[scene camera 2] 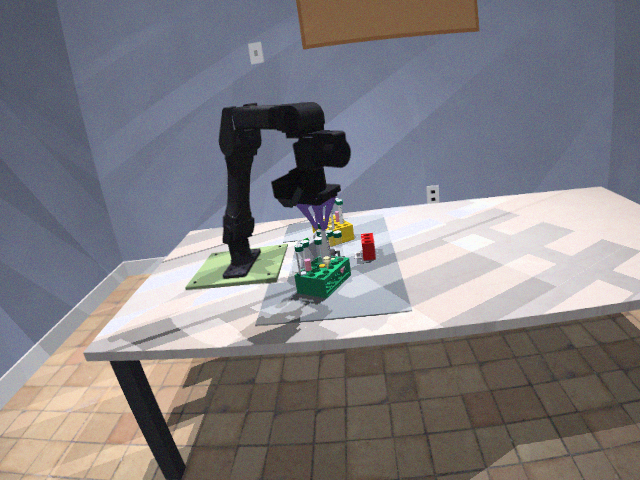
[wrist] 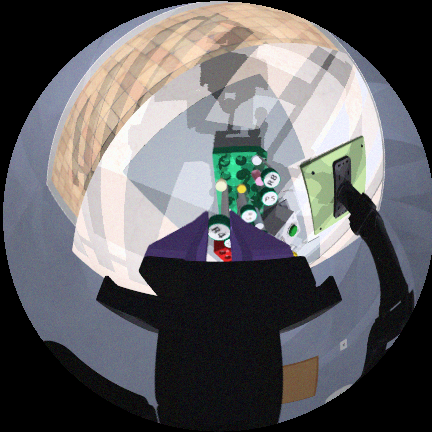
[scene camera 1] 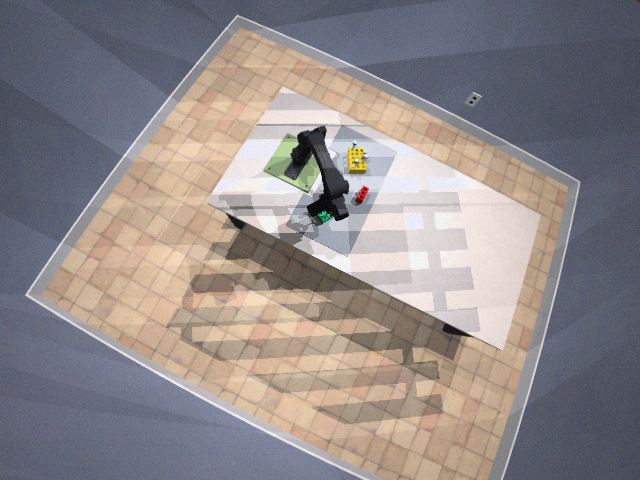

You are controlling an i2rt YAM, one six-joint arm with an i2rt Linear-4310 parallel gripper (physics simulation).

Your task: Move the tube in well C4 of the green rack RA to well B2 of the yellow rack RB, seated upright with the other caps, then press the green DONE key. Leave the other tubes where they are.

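Frame: origin at the arm's base, x up, y ahead, z left, level; millimetres.
Seen in the pictures: gripper, fingertip midpoint: [scene camera 2: 321,229] [wrist: 218,216]; arm's base, link origin: [scene camera 2: 243,264] [wrist: 341,188] [scene camera 1: 298,163].
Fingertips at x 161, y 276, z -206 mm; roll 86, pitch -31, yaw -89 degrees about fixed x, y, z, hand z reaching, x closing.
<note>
Offsets run from my fingertips to a thing's middle. "pt": to the spot under its first point. Level surfaces: height alone.
My gripper [scene camera 2: 321,227] [wrist: 218,216], with purple fingers, is shut on the green-capped tube marked R4 {pt dz +4, dx +14, dy +2 mm} [wrist: 219,231] over the green rack RA {dz +48, dx -140, dy -17 mm} [scene camera 1: 323,217] [scene camera 2: 310,287] [wrist: 240,150]. I cannot tell whether its foot is clear of the well. Beside it, tubes marked R8 {pt dz +13, dx -40, dy -61 mm} [wrist: 271,179] and P5 {pt dz +36, dx -40, dy -50 mm} [wrist: 269,198] and one with an unclear label {pt dz +46, dx -40, dy -17 mm} [wrist: 248,215] stand by the rack's right side in the wrist view. The yellow rack RB {dz +370, dx -140, dy -14 mm} [scene camera 1: 356,169] [scene camera 2: 343,236] holds a few capped tubes; well B2 cannot be made out. The green DONE key {pt dz +185, dx -96, dy -78 mm} [wrist: 293,230] is on a grey box.
A small red rack {dz +210, dx -140, dy +99 mm} [scene camera 1: 361,194] [scene camera 2: 368,248] [wrist: 223,254] stands between the two racks, off to the side. A grey mat {dx -166 mm} [scene camera 1: 347,242] [scene camera 2: 382,304] lies under the racks. The arm's base sits on a light green plate [scene camera 1: 279,165] [scene camera 2: 206,276] [wrist: 320,200].
</note>
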